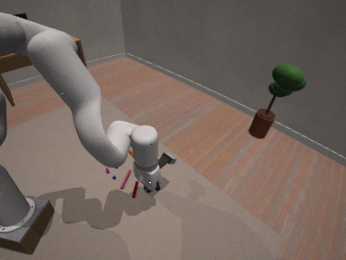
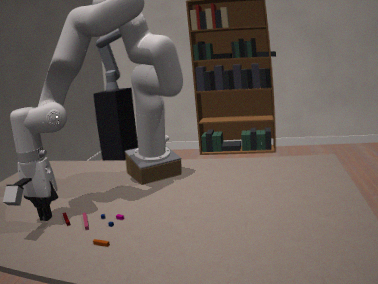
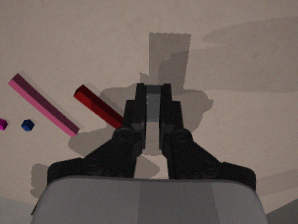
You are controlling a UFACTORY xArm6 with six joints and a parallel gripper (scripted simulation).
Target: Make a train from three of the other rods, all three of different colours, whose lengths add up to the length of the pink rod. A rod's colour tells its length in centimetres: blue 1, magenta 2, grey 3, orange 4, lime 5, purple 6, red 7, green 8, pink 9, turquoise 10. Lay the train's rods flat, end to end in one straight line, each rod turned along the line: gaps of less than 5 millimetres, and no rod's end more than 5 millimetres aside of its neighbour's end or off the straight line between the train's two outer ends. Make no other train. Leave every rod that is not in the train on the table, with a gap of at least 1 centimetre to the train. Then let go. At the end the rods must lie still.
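The magenta rod is 11 cm behind my hand, 18 cm to the left of it and 3 cm below it. Also, from my hand: grey rod: 2 cm below; red rod: 4 cm behind, 4 cm to the left, 3 cm below; pink rod: 6 cm behind, 10 cm to the left, 3 cm below.
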